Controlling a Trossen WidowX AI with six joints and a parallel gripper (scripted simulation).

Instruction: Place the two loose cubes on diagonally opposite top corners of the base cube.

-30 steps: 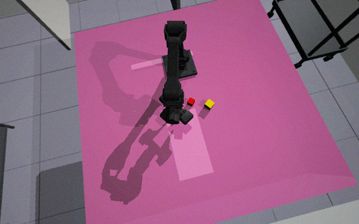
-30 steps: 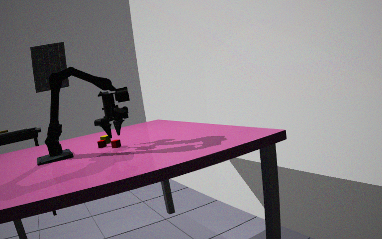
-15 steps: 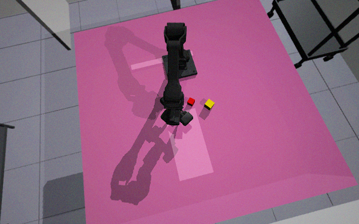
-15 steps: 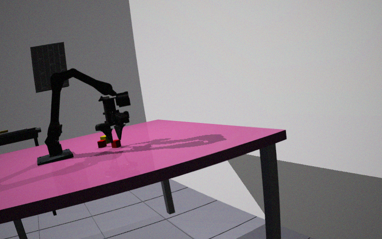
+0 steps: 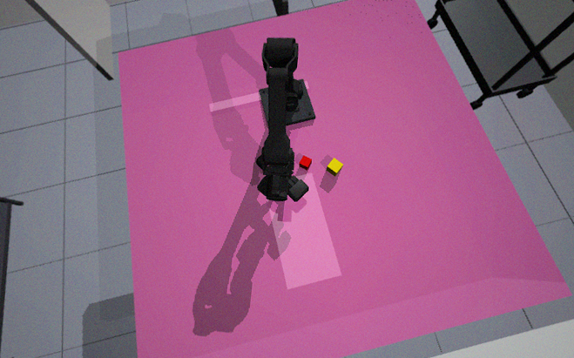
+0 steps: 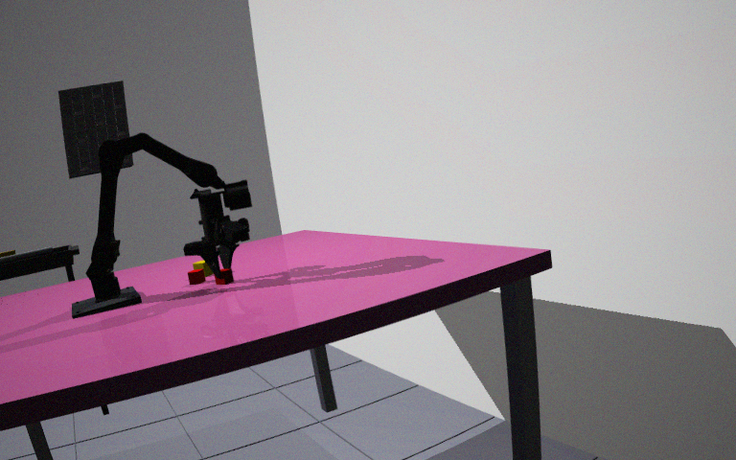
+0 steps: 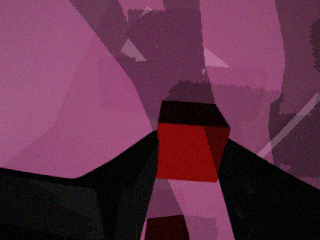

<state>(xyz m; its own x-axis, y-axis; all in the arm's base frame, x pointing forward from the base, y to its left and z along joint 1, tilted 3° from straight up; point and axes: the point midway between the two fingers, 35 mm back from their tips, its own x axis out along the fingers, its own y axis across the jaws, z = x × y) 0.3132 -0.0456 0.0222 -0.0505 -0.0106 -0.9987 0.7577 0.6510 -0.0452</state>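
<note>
The yellow base cube is 18 cm to the left of my gripper tip and 4 cm behind it.
</note>
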